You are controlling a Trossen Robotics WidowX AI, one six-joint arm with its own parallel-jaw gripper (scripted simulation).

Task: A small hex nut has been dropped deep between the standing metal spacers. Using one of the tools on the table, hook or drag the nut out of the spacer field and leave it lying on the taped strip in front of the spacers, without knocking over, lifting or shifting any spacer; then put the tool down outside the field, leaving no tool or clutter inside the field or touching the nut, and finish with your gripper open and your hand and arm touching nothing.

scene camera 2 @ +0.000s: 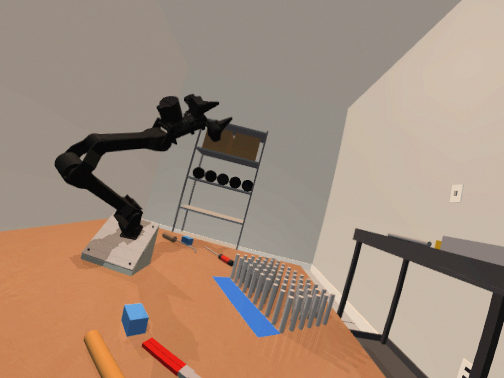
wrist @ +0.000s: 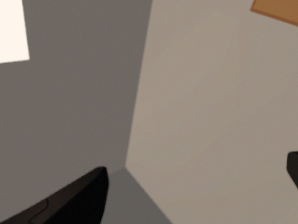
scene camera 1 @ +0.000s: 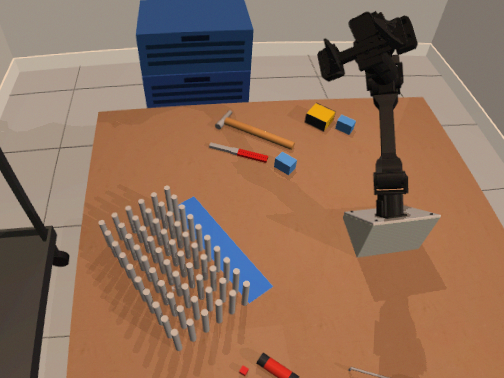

Path:
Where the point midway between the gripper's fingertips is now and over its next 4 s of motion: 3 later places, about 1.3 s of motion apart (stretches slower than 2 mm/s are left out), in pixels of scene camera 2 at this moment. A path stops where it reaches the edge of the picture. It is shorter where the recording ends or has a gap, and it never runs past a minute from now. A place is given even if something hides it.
My gripper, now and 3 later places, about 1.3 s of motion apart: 225, 110; 233, 256; 203, 234; 194, 235

